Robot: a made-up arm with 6 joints. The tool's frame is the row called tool.
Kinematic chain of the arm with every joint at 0, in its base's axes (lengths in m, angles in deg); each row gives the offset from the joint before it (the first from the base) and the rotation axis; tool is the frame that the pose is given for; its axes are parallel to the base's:
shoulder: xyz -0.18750 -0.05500 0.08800 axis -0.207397 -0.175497 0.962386
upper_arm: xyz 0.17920 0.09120 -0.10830 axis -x
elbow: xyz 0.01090 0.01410 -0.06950 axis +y
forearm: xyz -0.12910 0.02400 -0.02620 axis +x
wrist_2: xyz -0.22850 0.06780 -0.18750 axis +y
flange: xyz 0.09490 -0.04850 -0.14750 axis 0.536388 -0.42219 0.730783
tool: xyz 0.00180 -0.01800 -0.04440
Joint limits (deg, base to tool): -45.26..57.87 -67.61..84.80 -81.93..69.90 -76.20..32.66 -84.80..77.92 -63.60..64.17
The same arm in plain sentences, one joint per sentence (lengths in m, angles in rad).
The arm has six revolute joints in a row. What follows holds with every joint at zero, and every direction is one of the base frame's. The first joint sits 0.1875 m along -x and 0.055 m along -y and 0.088 m along +z from the base frame's origin and turns about the direction (-0.207397, -0.175497, 0.962386), from -0.7899 to 1.01 rad. The second joint sits 0.1792 m along +x and 0.0912 m along +y and 0.1083 m along -z from the first joint and turns about -x, from -1.18 to 1.48 rad. The third joint sits 0.0109 m along +x and 0.0141 m along +y and 0.0695 m along -z from the second joint and turns about +y, from -1.4299 to 1.22 rad. The fourth joint sits 0.1291 m along -x and 0.024 m along +y and 0.0262 m along -z from the third joint and turns about +x, from -1.3299 to 0.57 rad. The fifth joint sits 0.2285 m along -x and 0.0678 m along +y and 0.1875 m along -z from the fourth joint and turns about +y, from -1.48 to 1.36 rad. The sixth joint sits 0.0949 m along +x and 0.0485 m along -y and 0.1475 m along -z from the fifth joint and turns about the direction (0.536388, -0.42219, 0.730783), from -1.11 to 1.12 rad. The tool frame, which is the frame that the pose is given for, sits 0.0018 m along +x and 0.018 m along -y and 0.0444 m along -z from the sixth joint; its axes are parallel to the base frame's.
